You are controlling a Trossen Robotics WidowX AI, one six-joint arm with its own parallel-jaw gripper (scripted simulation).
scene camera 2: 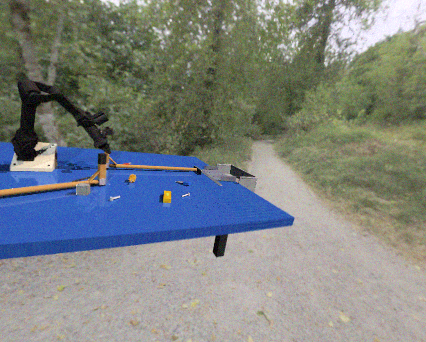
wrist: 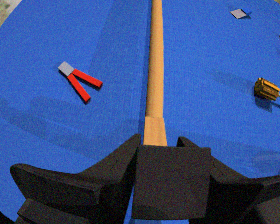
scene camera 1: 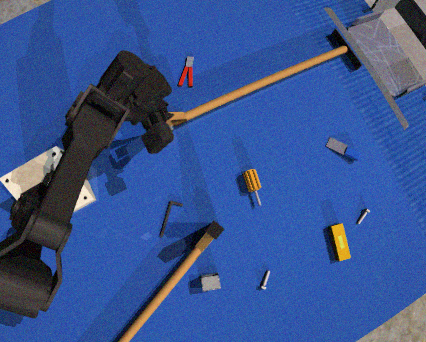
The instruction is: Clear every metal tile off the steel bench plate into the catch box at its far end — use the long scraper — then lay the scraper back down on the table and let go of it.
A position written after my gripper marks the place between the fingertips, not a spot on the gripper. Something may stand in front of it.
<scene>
My gripper (scene camera 1: 170,110) holds a long scraper (scene camera 1: 179,117).
My gripper is seen too in the wrist view (wrist: 159,140).
</scene>
